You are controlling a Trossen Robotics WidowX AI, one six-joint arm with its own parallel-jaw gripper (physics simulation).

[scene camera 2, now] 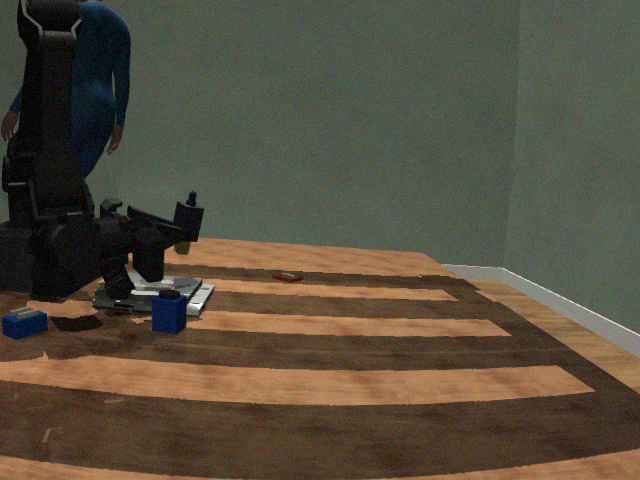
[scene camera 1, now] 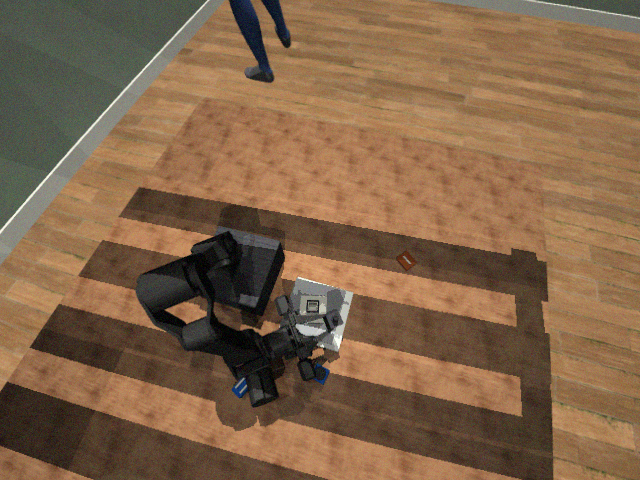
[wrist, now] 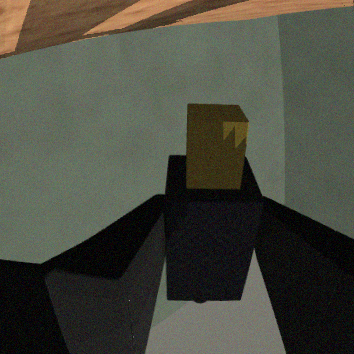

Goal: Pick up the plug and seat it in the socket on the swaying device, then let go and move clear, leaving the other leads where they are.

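Observation:
The plug, a black block (scene camera 1: 333,320) (scene camera 2: 188,221) (wrist: 214,250) with a gold end (scene camera 2: 181,248) (wrist: 215,147), is between the tips of my gripper (scene camera 1: 328,324) (scene camera 2: 180,231) (wrist: 209,207), which is shut on it. In scene view 2 the plug leans slightly with its gold end down, above the height of the device. The device, a white base (scene camera 1: 345,310) (scene camera 2: 206,300) with a grey top plate, lies under the gripper. Its square dark-rimmed socket (scene camera 1: 312,306) is uncovered in scene view 1, beside the plug. The socket cannot be made out in scene view 2. The device does not show in the wrist view.
A blue block with a round black top (scene camera 1: 322,374) (scene camera 2: 169,314) stands close to the device. Another blue block with pale bars (scene camera 1: 239,387) (scene camera 2: 24,324) is by the arm. An orange-red block (scene camera 1: 406,260) (scene camera 2: 287,277) lies farther off. A person (scene camera 1: 250,31) (scene camera 2: 98,67) stands beyond.

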